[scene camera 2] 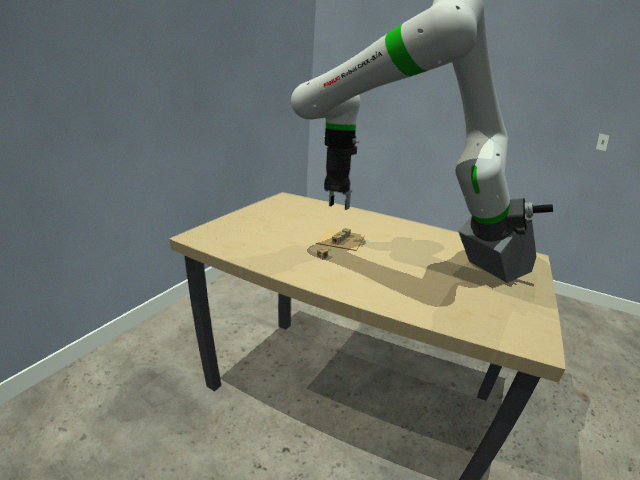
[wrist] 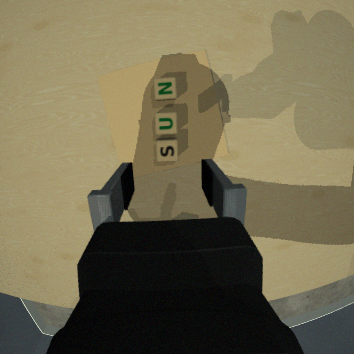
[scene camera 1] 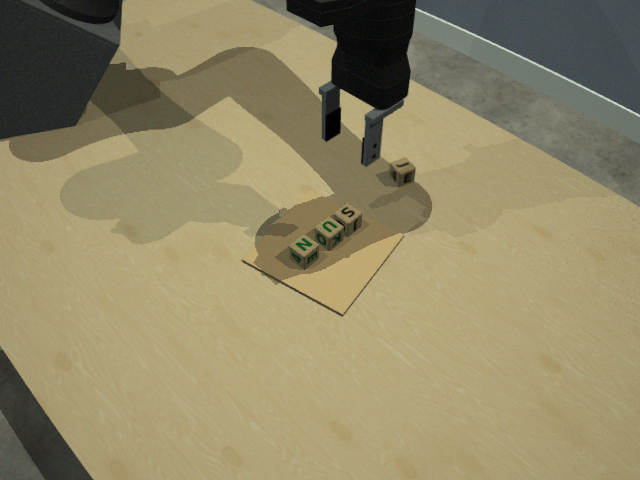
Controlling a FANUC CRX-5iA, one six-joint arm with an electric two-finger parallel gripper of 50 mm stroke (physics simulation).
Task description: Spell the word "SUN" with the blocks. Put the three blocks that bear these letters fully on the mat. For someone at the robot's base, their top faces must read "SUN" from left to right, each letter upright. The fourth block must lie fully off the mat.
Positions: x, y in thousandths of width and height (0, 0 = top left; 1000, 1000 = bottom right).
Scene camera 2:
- gripper: 530, 432
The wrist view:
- gripper: 470, 493
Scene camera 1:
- gripper: 548, 309
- mat: 526, 582
